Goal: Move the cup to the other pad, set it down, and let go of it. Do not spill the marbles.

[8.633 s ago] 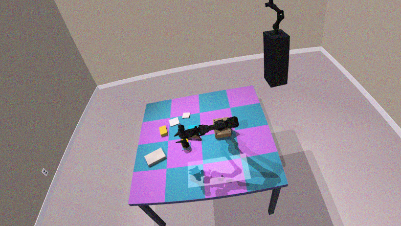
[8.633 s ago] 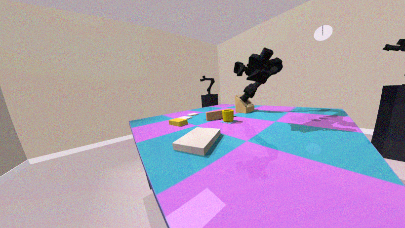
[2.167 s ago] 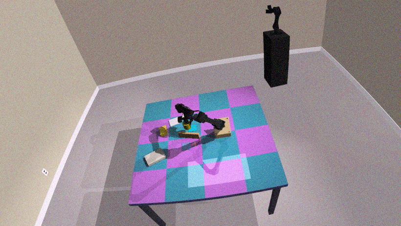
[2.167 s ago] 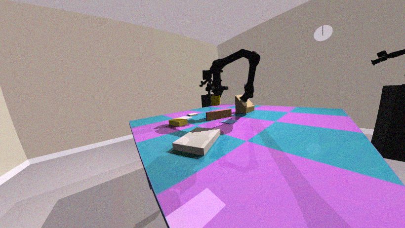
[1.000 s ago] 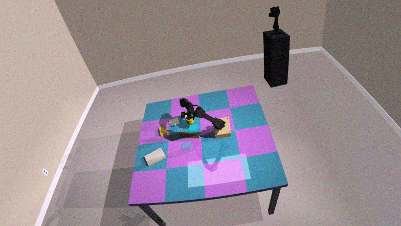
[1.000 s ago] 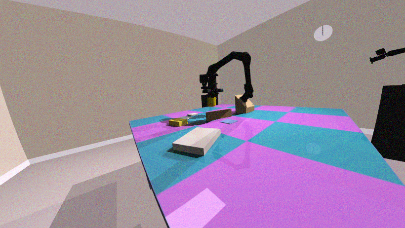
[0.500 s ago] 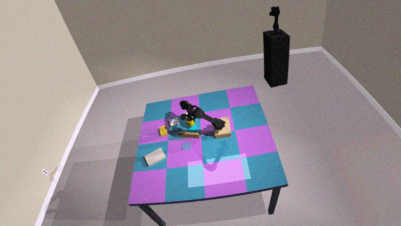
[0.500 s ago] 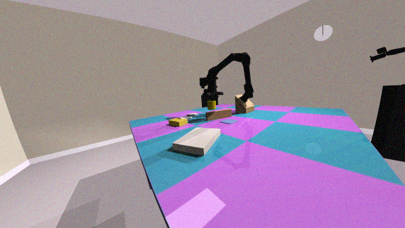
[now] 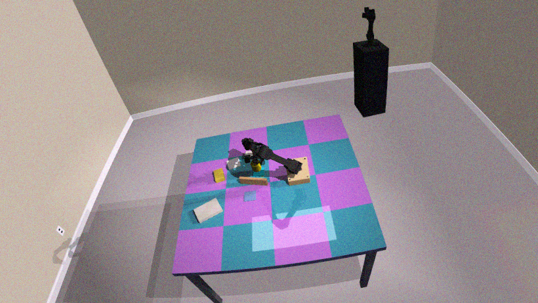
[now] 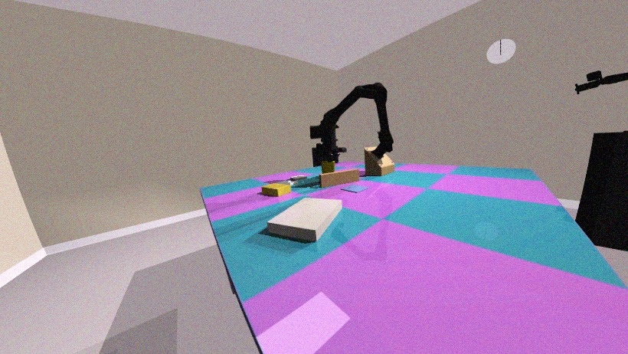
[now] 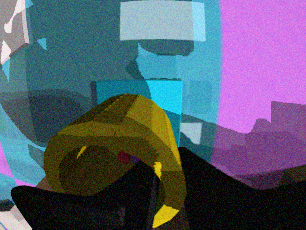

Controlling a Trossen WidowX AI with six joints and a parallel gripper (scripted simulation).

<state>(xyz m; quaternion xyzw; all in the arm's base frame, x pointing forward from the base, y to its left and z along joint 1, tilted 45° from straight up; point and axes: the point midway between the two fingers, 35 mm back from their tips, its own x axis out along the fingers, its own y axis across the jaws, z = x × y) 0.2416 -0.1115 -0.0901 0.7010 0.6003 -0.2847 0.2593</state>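
Now: the cyan pad 3 cm ahead of my gripper tip and 7 cm below it. Round my gripper tip: yellow block: 32 cm ahead, 4 cm to the right, 5 cm below; then yellow cup: 2 cm ahead; then wooden arch block: 7 cm ahead, 10 cm to the left, 4 cm below.
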